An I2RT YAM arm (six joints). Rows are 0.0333 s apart.
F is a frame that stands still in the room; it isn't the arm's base.
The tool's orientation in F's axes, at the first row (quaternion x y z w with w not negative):
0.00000, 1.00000, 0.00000, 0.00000
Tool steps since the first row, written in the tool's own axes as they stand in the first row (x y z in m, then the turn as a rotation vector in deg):
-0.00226, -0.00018, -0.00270, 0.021, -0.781, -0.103
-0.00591, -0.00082, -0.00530, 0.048, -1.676, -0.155
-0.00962, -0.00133, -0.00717, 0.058, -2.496, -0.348
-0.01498, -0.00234, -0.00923, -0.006, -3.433, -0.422
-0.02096, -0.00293, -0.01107, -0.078, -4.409, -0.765
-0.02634, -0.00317, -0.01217, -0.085, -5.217, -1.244
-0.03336, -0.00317, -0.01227, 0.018, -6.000, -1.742
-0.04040, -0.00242, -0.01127, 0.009, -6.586, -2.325
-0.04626, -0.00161, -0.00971, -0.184, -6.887, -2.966
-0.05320, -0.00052, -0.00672, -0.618, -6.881, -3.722
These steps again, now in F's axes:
0.00226, -0.00018, 0.00270, -0.021, -0.781, 0.103
0.00591, -0.00082, 0.00530, -0.048, -1.676, 0.155
0.00962, -0.00133, 0.00717, -0.058, -2.496, 0.348
0.01498, -0.00234, 0.00923, 0.006, -3.433, 0.422
0.02096, -0.00293, 0.01107, 0.078, -4.409, 0.765
0.02634, -0.00317, 0.01217, 0.085, -5.217, 1.244
0.03336, -0.00317, 0.01227, -0.018, -6.000, 1.742
0.04040, -0.00242, 0.01127, -0.009, -6.586, 2.325
0.04626, -0.00161, 0.00971, 0.184, -6.887, 2.966
0.05320, -0.00052, 0.00672, 0.618, -6.881, 3.722

